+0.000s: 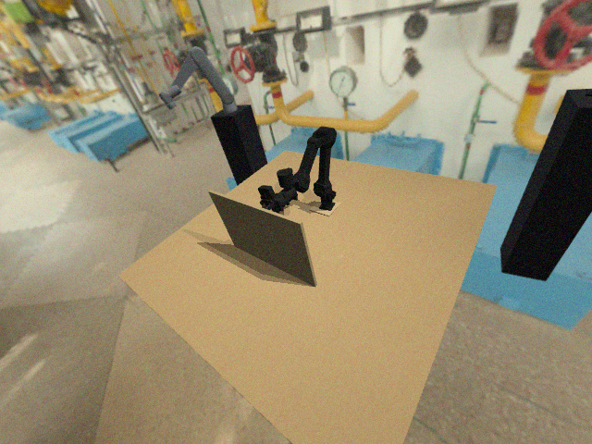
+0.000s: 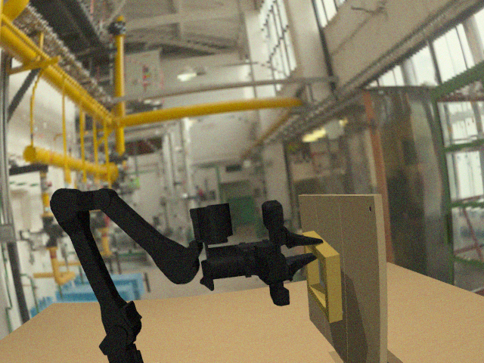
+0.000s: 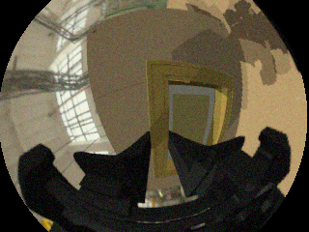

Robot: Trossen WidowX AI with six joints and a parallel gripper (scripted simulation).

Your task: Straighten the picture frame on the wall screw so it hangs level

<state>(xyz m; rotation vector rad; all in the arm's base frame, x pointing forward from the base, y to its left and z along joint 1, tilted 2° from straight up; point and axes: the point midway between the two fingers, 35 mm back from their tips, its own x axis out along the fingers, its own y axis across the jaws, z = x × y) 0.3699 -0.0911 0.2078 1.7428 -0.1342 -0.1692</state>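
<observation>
The yellow picture frame lies 5 cm below my gripper tip, 1 cm to the left of it and 1 cm ahead of it. Also, from my gripper tip: tan wall panel 7 cm below, 2 cm ahead.
</observation>
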